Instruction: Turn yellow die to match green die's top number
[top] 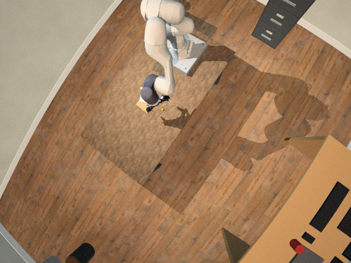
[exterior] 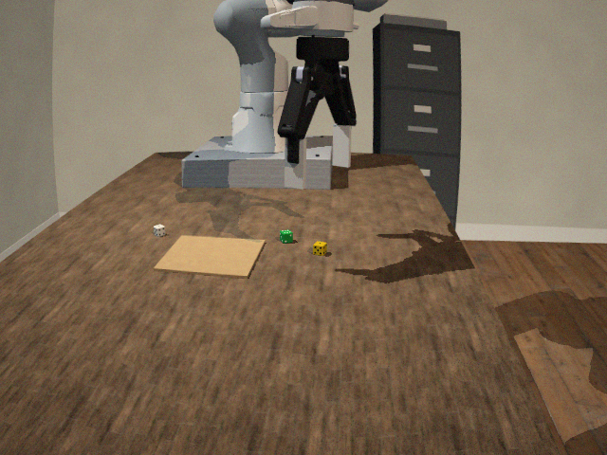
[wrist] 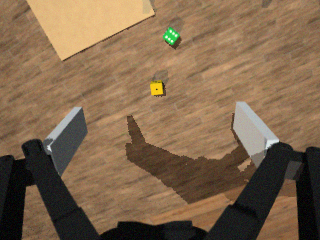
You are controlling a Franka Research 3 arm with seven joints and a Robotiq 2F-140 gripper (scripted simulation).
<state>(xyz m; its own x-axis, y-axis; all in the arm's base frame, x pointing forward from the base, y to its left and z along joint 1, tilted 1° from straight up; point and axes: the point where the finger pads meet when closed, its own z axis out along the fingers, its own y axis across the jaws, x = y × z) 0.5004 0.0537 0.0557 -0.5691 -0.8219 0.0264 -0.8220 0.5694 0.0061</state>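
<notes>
My hand is 10 mm short of the yellow die and 120 mm above it. From my hand the other things lie so: white die 100 mm behind, 250 mm to the right, 120 mm below; then tan mat 160 mm to the right, 120 mm below; then green die 50 mm behind, 40 mm to the right, 120 mm below.
</notes>
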